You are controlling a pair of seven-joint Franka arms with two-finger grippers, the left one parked.
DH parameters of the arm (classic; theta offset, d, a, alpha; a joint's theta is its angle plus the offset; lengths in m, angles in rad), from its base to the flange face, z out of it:
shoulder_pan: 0 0.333 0 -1.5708
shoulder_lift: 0 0 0 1.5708
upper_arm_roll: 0 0.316 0.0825 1.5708
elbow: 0 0 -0.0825 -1.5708
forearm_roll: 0 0.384 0 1.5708
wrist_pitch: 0 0 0.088 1.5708
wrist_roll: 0 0.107 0 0
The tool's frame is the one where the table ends.
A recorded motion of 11 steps. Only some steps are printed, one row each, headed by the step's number.
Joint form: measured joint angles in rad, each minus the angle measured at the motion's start. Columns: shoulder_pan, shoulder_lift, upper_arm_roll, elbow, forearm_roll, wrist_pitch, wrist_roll.
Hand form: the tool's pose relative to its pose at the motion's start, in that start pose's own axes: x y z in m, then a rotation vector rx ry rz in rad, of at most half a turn. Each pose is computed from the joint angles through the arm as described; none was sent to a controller.
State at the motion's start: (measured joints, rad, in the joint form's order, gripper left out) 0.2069 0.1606 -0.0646 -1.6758 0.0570 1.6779 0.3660
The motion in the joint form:
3: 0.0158 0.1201 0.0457 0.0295 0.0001 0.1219 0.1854
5: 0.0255 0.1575 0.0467 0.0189 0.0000 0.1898 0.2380
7: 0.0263 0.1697 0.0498 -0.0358 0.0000 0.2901 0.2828
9: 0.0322 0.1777 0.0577 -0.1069 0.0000 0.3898 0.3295
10: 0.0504 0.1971 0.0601 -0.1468 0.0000 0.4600 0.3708
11: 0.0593 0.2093 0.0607 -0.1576 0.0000 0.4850 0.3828
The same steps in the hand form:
3: 0.0257 -0.0473 0.0470 0.0085 0.0273 0.1291
5: 0.0353 -0.0575 0.0691 0.0165 0.0453 0.1735
7: 0.0398 -0.0598 0.0939 0.0340 0.0740 0.2178
9: 0.0371 -0.0650 0.1242 0.0458 0.0906 0.2549
10: 0.0337 -0.0754 0.1493 0.0508 0.0995 0.2786
11: 0.0326 -0.0806 0.1600 0.0512 0.1013 0.2823

